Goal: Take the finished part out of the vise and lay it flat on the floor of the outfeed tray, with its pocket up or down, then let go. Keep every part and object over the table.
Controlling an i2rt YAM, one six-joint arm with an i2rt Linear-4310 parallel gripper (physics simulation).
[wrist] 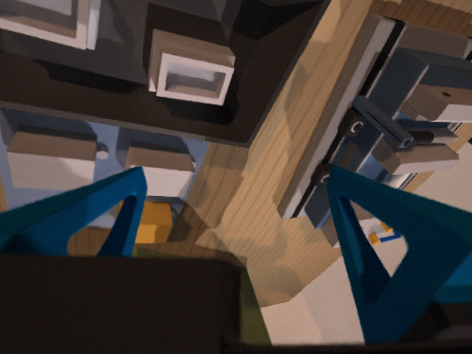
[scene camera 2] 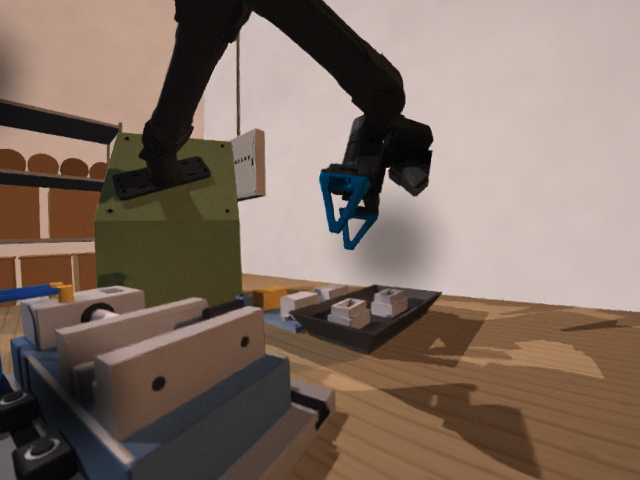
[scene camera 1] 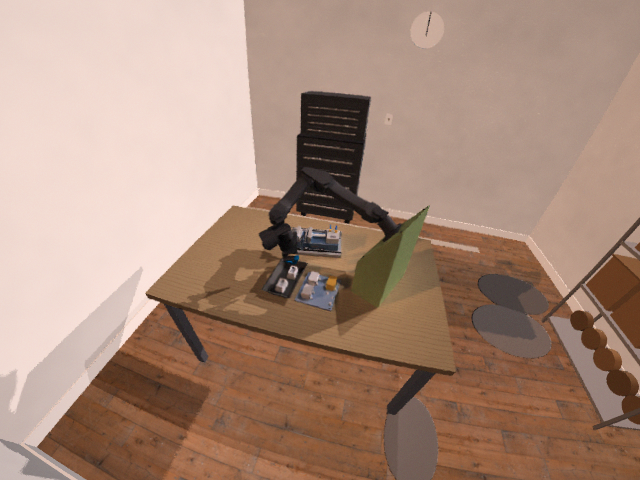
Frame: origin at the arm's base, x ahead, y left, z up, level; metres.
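Seen in the pictures: gripper, fingertip midpoint: (wrist: pixel 236 176) (scene camera 2: pixel 342 242) (scene camera 1: pixel 293 254); arm's base at its link origin: (scene camera 2: pixel 165 177) (scene camera 1: pixel 393 232).
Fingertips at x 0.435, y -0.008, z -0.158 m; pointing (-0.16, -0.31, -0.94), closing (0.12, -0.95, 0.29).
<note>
Pixels of each thing's middle, then the offset from my fingertips to it.
- finished part at the middle of its body: (wrist: pixel 191 71) (scene camera 2: pixel 349 314) (scene camera 1: pixel 292 272) 0.006 m ahead, 0.004 m left, 0.110 m down
- similar pale part at the middle of its body: (scene camera 2: pixel 389 302) (scene camera 1: pixel 281 285) 0.051 m ahead, 0.092 m left, 0.110 m down
- vise at the middle of its body: (scene camera 2: pixel 122 363) (wrist: pixel 386 160) (scene camera 1: pixel 315 238) 0.104 m back, 0.251 m right, 0.090 m down
- blue plate at the middle of its body: (wrist: pixel 108 179) (scene camera 2: pixel 302 307) (scene camera 1: pixel 318 290) 0.125 m back, 0.093 m left, 0.136 m down
- orange block at the middle of its body: (wrist: pixel 143 222) (scene camera 2: pixel 270 298) (scene camera 1: pixel 331 283) 0.184 m back, 0.063 m left, 0.114 m down
The finished part (scene camera 1: pixel 293 271) (scene camera 2: pixel 349 313) (wrist: pixel 192 70), pale and stepped, lies flat, pocket up, in the dark outfeed tray (scene camera 1: pixel 277 273) (scene camera 2: pixel 338 336) (wrist: pixel 75 102), at the end nearer the vise. A similar pale part (scene camera 1: pixel 281 284) (scene camera 2: pixel 389 303) (wrist: pixel 45 22) lies beside it, apart, also pocket up. My gripper (scene camera 1: pixel 292 262) (scene camera 2: pixel 343 238) (wrist: pixel 236 176) is open and empty, its blue fingertips well above the tray and touching neither part. The vise (scene camera 1: pixel 320 249) (scene camera 2: pixel 206 413) (wrist: pixel 400 75) stands beside the tray; the gap between its jaws is partly hidden in the scene camera 2 view.
A blue plate (scene camera 1: pixel 317 300) (wrist: pixel 112 132) with pale blocks (scene camera 1: pixel 307 290) (wrist: pixel 52 160) and an orange block (scene camera 1: pixel 331 283) (scene camera 2: pixel 269 298) (wrist: pixel 156 225) lies alongside the tray. A tall green slanted housing (scene camera 1: pixel 387 268) (scene camera 2: pixel 168 258) stands beyond the plate, at the arm's base.
</note>
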